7 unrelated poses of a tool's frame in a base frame.
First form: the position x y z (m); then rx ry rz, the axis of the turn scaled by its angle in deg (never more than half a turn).
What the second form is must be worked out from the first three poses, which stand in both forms.
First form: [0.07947, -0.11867, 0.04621, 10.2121, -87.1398, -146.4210]
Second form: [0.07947, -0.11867, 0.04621, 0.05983, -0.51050, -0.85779, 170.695]
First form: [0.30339, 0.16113, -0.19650, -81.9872, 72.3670, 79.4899]
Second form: [0.30339, 0.16113, -0.19650, -0.60644, 0.53528, 0.58797, 135.194]
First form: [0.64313, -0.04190, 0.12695, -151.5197, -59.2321, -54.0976]
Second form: [0.64313, -0.04190, 0.12695, -0.88378, -0.34549, -0.31554, 171.444]
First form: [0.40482, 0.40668, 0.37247, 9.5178, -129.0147, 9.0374]
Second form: [0.40482, 0.40668, 0.37247, 0.07339, -0.99487, 0.06969, 129.681]
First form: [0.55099, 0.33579, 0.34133, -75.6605, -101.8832, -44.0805]
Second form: [0.55099, 0.33579, 0.34133, -0.56319, -0.75839, -0.32812, 134.342]
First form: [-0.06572, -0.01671, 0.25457, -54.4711, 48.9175, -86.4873]
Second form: [-0.06572, -0.01671, 0.25457, -0.48071, 0.43170, -0.76325, 113.314]
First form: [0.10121, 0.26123, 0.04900, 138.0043, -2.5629, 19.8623]
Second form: [0.10121, 0.26123, 0.04900, 0.98963, -0.01838, 0.14243, 139.450]
